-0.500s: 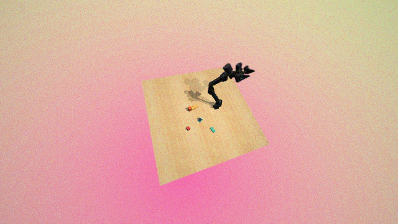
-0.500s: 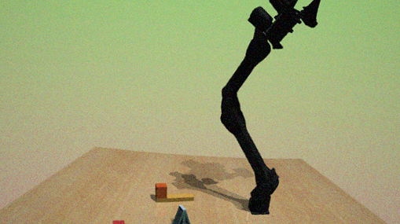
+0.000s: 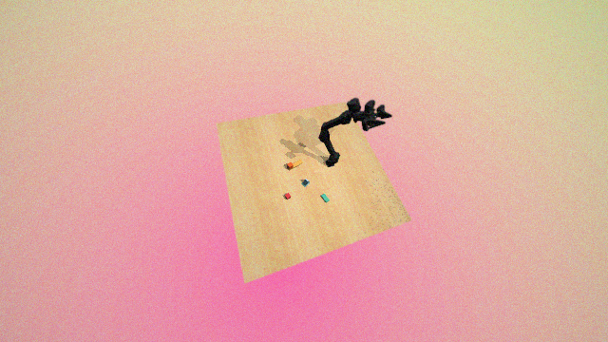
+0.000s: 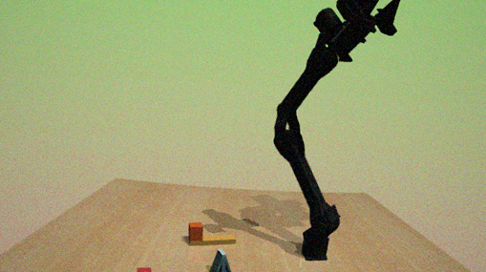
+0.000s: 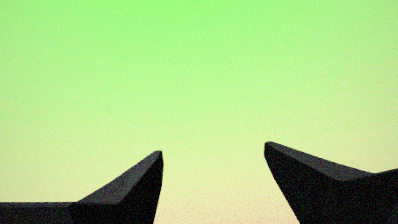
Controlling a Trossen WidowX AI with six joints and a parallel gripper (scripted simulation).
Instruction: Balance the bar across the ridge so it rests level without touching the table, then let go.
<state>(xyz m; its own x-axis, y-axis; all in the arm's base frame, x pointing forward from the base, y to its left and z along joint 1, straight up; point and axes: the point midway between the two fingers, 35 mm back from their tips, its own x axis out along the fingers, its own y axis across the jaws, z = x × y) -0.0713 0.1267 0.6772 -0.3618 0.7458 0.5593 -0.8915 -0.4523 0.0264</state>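
The bar lies 41 cm ahead of my gripper tip, 21 cm to the right of it and 67 cm below it. Also, from my gripper tip: teal block: 24 cm ahead, 13 cm to the left, 69 cm below; then small red cube: 52 cm ahead, 3 cm to the left, 68 cm below.
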